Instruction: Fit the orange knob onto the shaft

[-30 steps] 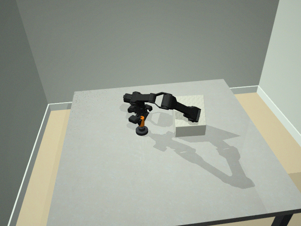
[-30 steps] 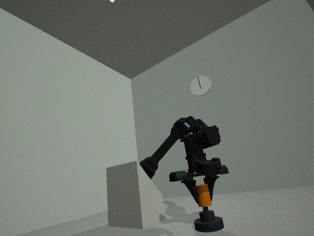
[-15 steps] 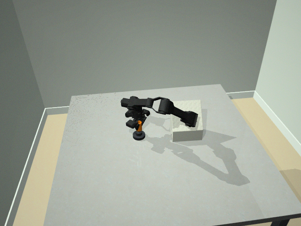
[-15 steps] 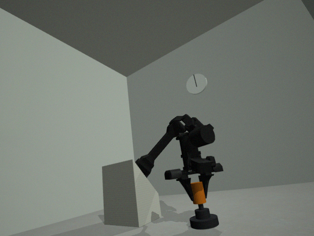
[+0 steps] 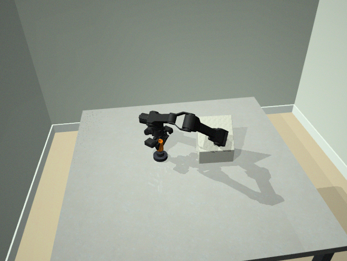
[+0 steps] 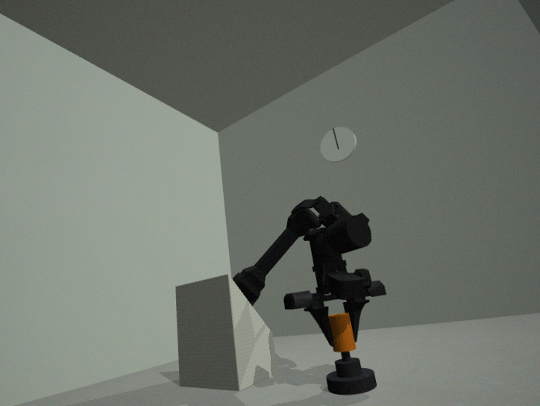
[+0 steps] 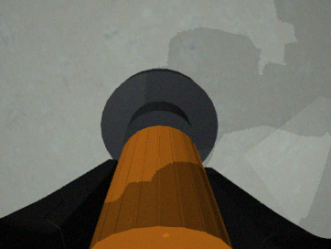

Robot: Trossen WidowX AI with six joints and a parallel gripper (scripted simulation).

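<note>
Now: gripper tip 20 mm below the orange knob. Also, from my gripper tip: dark pedestal 40 mm below.
</note>
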